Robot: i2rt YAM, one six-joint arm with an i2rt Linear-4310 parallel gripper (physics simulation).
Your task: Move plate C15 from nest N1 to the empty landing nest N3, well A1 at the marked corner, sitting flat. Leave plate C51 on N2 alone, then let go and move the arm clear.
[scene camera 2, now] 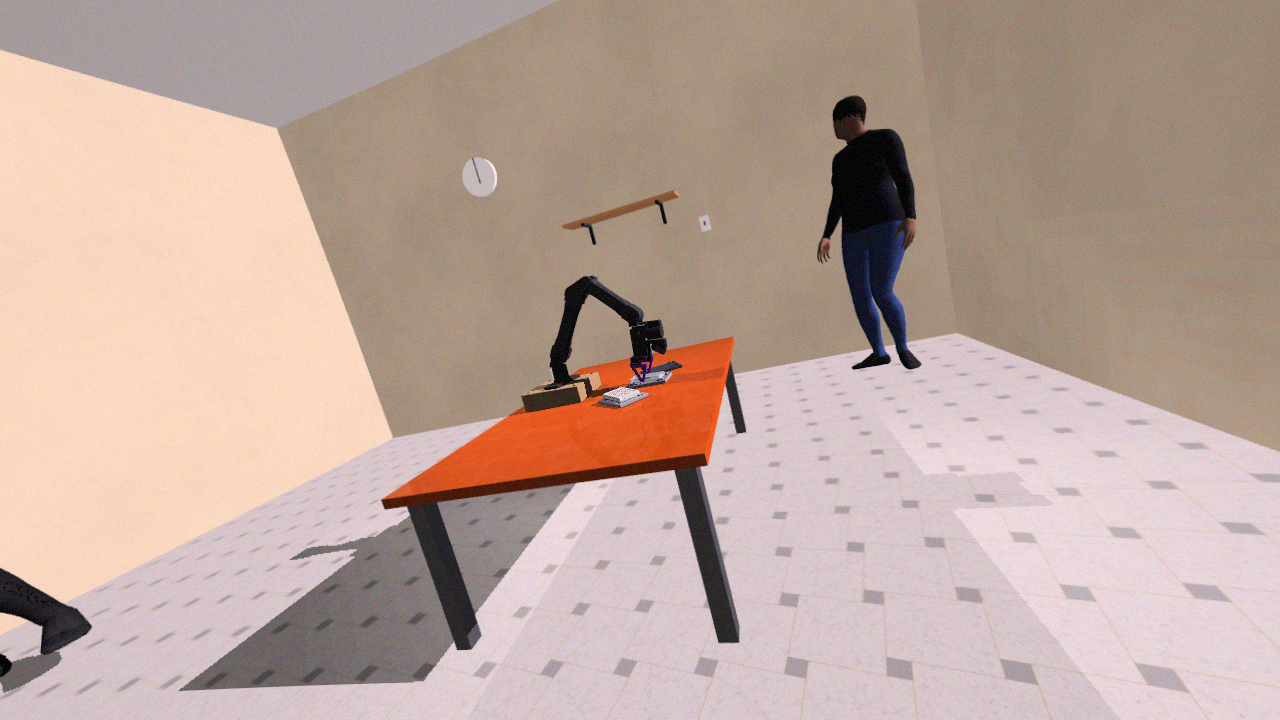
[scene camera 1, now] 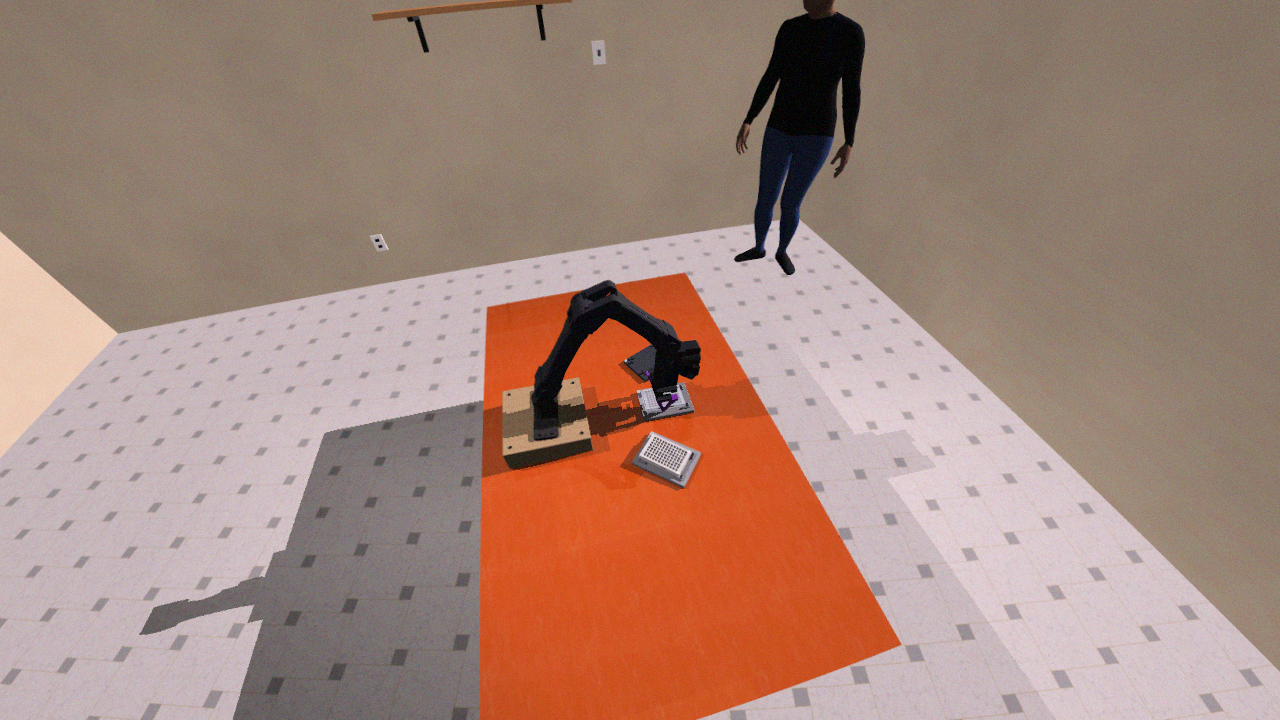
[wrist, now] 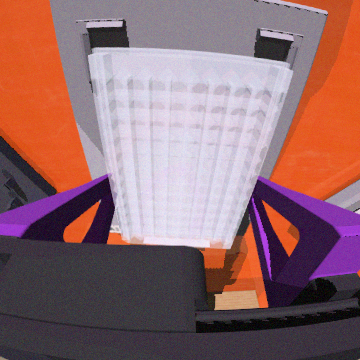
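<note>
My gripper (scene camera 1: pixel 666 400) (scene camera 2: pixel 641 376) (wrist: pixel 181 180) is shut on a clear, many-welled plate (wrist: pixel 185 125), its purple fingers on the plate's two long sides. The plate is over a light grey nest (wrist: pixel 190 30), whose far end with two dark corner slots shows beyond it. Whether the plate touches the nest is unclear. A white opaque plate (scene camera 1: pixel 664 454) (scene camera 2: pixel 621 394) sits on another grey nest (scene camera 1: pixel 687 474). A dark nest (scene camera 1: pixel 640 362) (scene camera 2: pixel 666 366) (wrist: pixel 22 177) lies on the other side, partly hidden by the arm in scene camera 1. Plate and nest labels and well A1 cannot be read.
The arm stands on a wooden base block (scene camera 1: pixel 573 440) (scene camera 2: pixel 553 399) on the orange table (scene camera 1: pixel 626 573) (scene camera 2: pixel 554 456). A person in black and blue (scene camera 1: pixel 805 80) (scene camera 2: pixel 872 179) stands beyond the table. A wall shelf (scene camera 1: pixel 474 9) (scene camera 2: pixel 620 210) hangs behind.
</note>
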